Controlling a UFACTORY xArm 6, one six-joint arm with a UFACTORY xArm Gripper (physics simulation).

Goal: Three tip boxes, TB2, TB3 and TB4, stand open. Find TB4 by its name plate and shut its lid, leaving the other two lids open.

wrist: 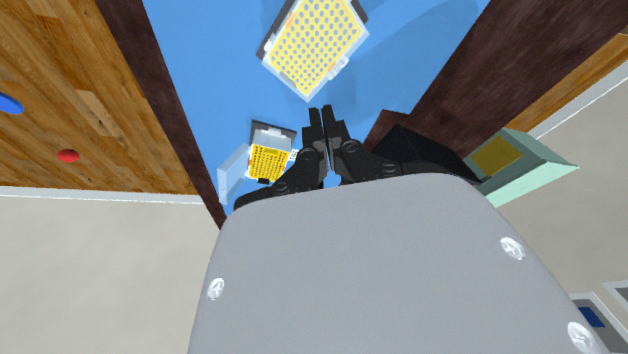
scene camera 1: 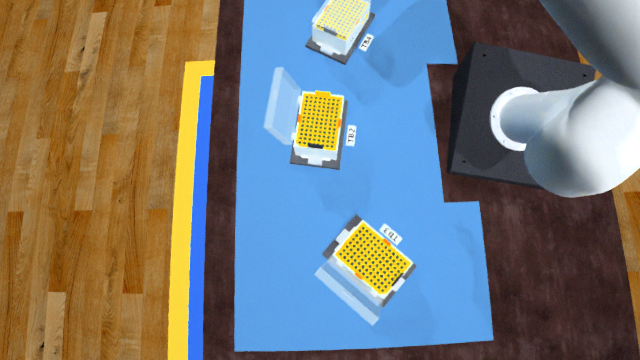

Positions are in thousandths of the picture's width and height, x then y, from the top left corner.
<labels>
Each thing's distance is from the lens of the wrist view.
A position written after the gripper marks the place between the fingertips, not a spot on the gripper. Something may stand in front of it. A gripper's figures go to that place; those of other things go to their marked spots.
gripper (wrist: 512, 349): 13 cm
blue mat (wrist: 354, 242): 39 cm
</labels>
